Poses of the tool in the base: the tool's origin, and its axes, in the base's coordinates. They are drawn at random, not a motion.
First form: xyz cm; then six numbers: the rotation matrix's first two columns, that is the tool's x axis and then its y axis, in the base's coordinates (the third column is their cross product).
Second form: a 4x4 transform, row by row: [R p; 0 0 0 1], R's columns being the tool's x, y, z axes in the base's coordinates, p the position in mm. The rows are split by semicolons. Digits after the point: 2 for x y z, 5 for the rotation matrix.
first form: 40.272, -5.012, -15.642, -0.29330, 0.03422, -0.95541, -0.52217, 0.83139, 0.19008
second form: -0.29330, -0.52217, 0.80082, 402.72; 0.03422, 0.83139, 0.55464, -50.12; -0.95541, 0.19008, -0.22598, -156.42; 0, 0, 0, 1
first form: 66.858, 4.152, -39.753, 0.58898, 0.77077, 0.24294, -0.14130, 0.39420, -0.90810
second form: 0.58898, -0.14130, -0.79570, 668.58; 0.77077, 0.39420, 0.50053, 41.52; 0.24294, -0.90810, 0.34109, -397.53; 0, 0, 0, 1
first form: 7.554, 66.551, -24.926, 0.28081, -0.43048, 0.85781, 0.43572, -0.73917, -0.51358
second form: 0.28081, 0.43572, 0.85515, 75.54; -0.43048, -0.73917, 0.51798, 665.51; 0.85781, -0.51358, -0.02000, -249.26; 0, 0, 0, 1
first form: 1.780, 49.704, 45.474, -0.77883, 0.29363, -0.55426, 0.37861, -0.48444, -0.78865
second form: -0.77883, 0.37861, -0.50008, 17.80; 0.29363, -0.48444, -0.82407, 497.04; -0.55426, -0.78865, 0.26613, 454.74; 0, 0, 0, 1
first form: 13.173, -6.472, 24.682, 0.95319, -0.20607, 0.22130, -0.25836, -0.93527, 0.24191
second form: 0.95319, -0.25836, 0.15712, 131.73; -0.20607, -0.93527, -0.28776, -64.72; 0.22130, 0.24191, -0.94473, 246.82; 0, 0, 0, 1
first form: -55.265, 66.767, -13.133, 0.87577, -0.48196, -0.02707, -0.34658, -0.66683, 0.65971
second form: 0.87577, -0.34658, -0.33600, -552.65; -0.48196, -0.66683, -0.56837, 667.67; -0.02707, 0.65971, -0.75103, -131.33; 0, 0, 0, 1
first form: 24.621, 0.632, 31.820, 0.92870, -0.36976, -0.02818, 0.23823, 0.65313, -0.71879
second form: 0.92870, 0.23823, 0.28418, 246.21; -0.36976, 0.65313, 0.66083, 6.32; -0.02818, -0.71879, 0.69465, 318.20; 0, 0, 0, 1
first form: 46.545, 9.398, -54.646, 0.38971, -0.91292, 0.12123, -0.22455, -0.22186, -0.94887
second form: 0.38971, -0.22455, 0.89314, 465.45; -0.91292, -0.22186, 0.34256, 93.98; 0.12123, -0.94887, -0.29146, -546.46; 0, 0, 0, 1
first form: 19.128, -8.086, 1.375, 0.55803, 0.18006, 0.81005, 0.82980, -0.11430, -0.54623
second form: 0.55803, 0.82980, -0.00577, 191.28; 0.18006, -0.11430, 0.97699, -80.86; 0.81005, -0.54623, -0.21320, 13.75; 0, 0, 0, 1
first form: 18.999, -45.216, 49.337, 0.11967, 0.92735, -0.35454, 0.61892, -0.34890, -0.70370
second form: 0.11967, 0.61892, -0.77628, 189.99; 0.92735, -0.34890, -0.13522, -452.16; -0.35454, -0.70370, -0.61571, 493.37; 0, 0, 0, 1
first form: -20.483, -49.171, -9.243, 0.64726, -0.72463, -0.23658, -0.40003, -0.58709, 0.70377
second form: 0.64726, -0.40003, -0.64887, -204.83; -0.72463, -0.58709, -0.36088, -491.71; -0.23658, 0.70377, -0.66987, -92.43; 0, 0, 0, 1
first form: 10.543, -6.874, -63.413, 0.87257, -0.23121, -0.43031, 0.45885, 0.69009, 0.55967
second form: 0.87257, 0.45885, 0.16755, 105.43; -0.23121, 0.69009, -0.68580, -68.74; -0.43031, 0.55967, 0.70824, -634.13; 0, 0, 0, 1
